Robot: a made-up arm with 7 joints. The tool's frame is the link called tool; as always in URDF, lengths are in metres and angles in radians. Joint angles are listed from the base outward. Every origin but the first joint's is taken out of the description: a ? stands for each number. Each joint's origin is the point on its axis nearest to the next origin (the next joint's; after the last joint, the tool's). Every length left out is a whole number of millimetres.
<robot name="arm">
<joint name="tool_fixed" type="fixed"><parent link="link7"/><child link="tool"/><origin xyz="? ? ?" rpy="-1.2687 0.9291 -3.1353"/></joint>
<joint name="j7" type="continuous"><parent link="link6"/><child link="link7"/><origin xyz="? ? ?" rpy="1.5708 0 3.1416"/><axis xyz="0 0 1"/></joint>
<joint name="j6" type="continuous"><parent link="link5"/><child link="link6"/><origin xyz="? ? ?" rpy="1.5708 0 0"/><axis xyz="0 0 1"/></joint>
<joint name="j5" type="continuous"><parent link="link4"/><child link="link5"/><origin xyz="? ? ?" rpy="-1.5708 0 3.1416"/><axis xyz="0 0 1"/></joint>
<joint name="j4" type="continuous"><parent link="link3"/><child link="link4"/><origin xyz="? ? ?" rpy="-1.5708 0 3.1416"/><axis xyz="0 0 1"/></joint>
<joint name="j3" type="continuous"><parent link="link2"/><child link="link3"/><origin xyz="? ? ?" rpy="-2.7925 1.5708 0"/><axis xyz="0 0 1"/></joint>
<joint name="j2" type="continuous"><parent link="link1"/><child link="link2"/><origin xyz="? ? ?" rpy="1.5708 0 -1.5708"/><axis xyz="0 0 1"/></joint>
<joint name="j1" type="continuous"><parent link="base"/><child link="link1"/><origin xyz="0.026 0.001 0.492" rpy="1.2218 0 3.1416"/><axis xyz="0 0 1"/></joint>
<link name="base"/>
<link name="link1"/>
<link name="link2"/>
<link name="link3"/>
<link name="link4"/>
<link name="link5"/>
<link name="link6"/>
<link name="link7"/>
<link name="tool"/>
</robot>
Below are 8 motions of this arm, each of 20 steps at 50 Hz.
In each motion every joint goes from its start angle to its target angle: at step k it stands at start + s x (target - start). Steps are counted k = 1, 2, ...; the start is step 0. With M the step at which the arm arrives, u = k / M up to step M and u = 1 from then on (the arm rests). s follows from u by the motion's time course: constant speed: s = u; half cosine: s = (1 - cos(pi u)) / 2; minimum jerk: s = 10 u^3 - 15 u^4 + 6 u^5.
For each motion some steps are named. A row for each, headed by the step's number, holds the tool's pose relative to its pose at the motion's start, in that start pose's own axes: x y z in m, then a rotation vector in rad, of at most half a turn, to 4 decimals.
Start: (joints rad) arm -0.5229 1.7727 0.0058 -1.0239 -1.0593 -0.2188 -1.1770
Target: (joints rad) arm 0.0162 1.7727 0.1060 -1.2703 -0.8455 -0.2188 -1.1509
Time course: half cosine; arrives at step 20
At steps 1, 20:
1: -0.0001 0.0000 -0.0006 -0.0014 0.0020 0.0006
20: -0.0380 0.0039 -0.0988 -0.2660 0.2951 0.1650

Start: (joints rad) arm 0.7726 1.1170 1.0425 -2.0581 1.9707 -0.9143 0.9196
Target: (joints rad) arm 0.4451 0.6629 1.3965 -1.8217 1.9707 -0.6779 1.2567
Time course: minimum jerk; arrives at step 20
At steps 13, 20:
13: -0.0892 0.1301 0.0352 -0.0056 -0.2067 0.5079
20: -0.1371 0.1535 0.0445 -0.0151 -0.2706 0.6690

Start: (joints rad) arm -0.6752 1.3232 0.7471 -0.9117 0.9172 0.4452 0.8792
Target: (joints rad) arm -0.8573 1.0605 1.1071 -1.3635 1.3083 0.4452 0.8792
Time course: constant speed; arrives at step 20
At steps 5, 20:
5: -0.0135 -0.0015 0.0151 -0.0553 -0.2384 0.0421
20: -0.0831 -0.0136 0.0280 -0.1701 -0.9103 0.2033

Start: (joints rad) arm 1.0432 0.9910 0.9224 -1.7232 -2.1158 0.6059 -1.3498
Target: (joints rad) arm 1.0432 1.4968 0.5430 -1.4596 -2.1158 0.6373 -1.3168
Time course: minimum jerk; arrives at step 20
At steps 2, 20:
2: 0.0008 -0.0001 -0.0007 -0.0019 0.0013 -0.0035
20: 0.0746 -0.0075 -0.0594 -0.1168 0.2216 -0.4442

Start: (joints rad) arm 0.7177 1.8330 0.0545 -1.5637 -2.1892 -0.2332 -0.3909
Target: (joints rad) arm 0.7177 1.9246 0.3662 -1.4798 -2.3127 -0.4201 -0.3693
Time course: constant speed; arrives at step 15
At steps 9, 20:
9: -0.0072 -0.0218 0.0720 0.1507 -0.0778 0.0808
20: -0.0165 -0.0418 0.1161 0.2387 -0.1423 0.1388

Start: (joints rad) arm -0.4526 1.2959 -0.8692 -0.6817 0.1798 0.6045 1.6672
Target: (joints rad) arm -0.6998 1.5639 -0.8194 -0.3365 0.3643 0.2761 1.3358
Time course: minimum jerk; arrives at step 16
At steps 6, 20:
6: -0.0270 0.0408 -0.0405 -0.0279 0.0122 0.0751
20: -0.1127 0.1027 -0.1641 -0.1331 0.0526 0.3016

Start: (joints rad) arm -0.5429 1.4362 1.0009 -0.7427 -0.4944 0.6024 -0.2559
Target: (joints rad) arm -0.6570 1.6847 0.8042 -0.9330 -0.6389 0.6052 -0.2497
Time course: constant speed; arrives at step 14
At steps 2, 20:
2: -0.0142 0.0023 -0.0190 -0.0231 0.0651 0.0210
20: -0.1040 -0.0064 -0.1195 -0.1753 0.4581 0.1059

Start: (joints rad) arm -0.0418 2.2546 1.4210 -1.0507 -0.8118 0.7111 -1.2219
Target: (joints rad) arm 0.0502 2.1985 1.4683 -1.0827 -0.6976 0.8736 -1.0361
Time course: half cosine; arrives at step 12
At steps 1, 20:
1: -0.0003 0.0001 -0.0001 -0.0017 -0.0043 0.0025
20: -0.0173 0.0073 -0.0009 -0.0802 -0.2587 0.1351

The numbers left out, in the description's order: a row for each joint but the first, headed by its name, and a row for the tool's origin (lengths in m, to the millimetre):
tool: -0.003 0.024 0
j7: -0.019 0.021 0
j6: -0.008 0.052 0
j5: -0.044 0.313 0
j4: 0 -0.044 0
j3: 0.197 -0.056 0
j2: 0.018 -0.014 0

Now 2 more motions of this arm.
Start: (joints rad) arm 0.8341 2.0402 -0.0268 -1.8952 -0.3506 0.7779 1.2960
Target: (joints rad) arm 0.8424 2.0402 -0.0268 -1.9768 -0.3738 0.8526 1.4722
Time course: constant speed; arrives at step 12
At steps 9, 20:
9: -0.0114 0.0019 0.0137 -0.1072 -0.0690 0.0453
20: -0.0154 0.0024 0.0183 -0.1430 -0.0927 0.0607

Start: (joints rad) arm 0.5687 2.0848 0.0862 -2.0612 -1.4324 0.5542 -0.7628
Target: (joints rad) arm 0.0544 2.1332 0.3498 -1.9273 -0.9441 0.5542 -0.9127
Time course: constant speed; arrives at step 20
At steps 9, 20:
9: 0.0699 -0.0218 0.0709 0.1843 -0.2225 -0.1327
20: 0.1356 -0.0929 0.1554 0.3414 -0.5138 -0.3330

